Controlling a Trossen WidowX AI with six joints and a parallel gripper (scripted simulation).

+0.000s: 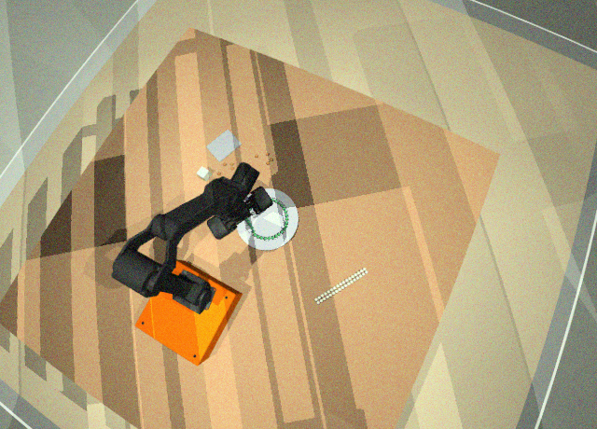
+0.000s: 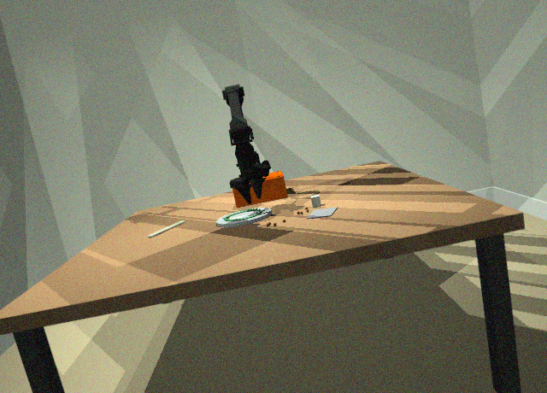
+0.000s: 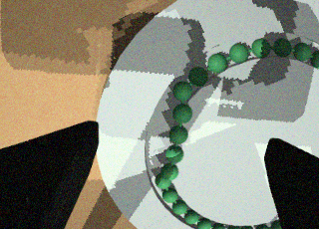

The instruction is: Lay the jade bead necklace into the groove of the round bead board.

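The round bead board is 3 cm ahead of my gripper tip, 5 cm to the right of it and 4 cm below it. Also, from my gripper tip: grey flat plate 22 cm ahead, 19 cm to the left, 5 cm below; small white cube 10 cm ahead, 20 cm to the left, 3 cm below.
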